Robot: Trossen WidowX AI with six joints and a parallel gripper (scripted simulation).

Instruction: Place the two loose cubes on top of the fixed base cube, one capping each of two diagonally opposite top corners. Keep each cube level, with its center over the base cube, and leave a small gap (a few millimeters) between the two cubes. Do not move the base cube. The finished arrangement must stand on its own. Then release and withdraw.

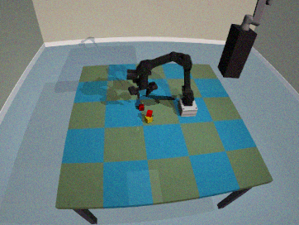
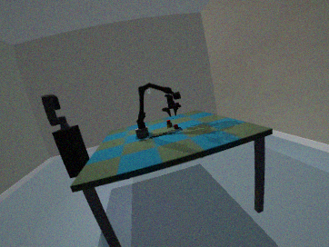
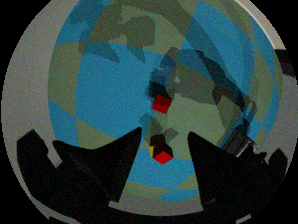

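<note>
The red cube lies 40 mm behind my gripper tip, 90 mm to the left of it and 60 mm below it. Round my gripper tip: yellow cube: 40 mm behind, 100 mm to the left, 100 mm below.
</note>
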